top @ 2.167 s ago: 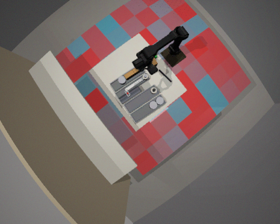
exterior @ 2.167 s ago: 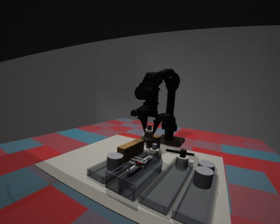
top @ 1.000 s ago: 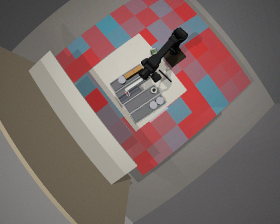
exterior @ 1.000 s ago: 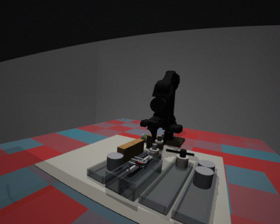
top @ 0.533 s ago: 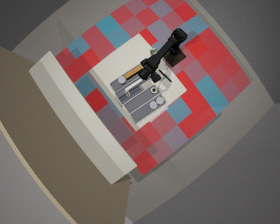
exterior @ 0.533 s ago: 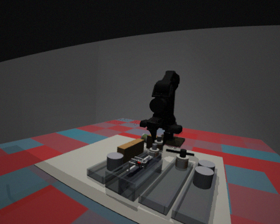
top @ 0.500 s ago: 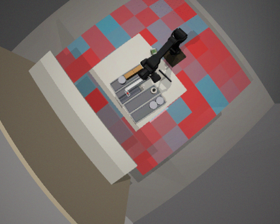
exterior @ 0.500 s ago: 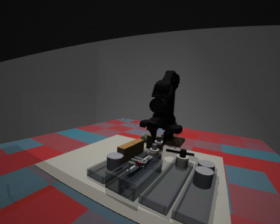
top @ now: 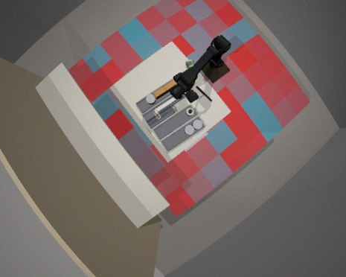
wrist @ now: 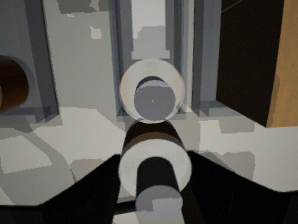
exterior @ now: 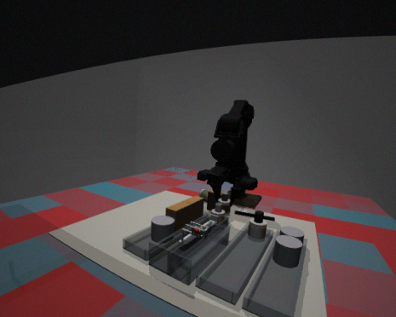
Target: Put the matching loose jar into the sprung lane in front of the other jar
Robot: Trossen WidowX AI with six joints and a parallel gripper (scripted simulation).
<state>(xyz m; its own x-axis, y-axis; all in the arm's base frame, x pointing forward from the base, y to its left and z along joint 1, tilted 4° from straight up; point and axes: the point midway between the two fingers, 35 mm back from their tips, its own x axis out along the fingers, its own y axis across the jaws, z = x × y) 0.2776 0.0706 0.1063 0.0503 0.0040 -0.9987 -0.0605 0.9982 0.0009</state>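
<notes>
The black bar is 110 mm behind my gripper tip, 70 mm to the left of it and 50 mm below it. Round my gripper tip: red mark (230 mm ahead, 50 mm to the left, 10 mm above); then sprung lane (190 mm ahead, 40 mm to the left, 40 mm below).
</notes>
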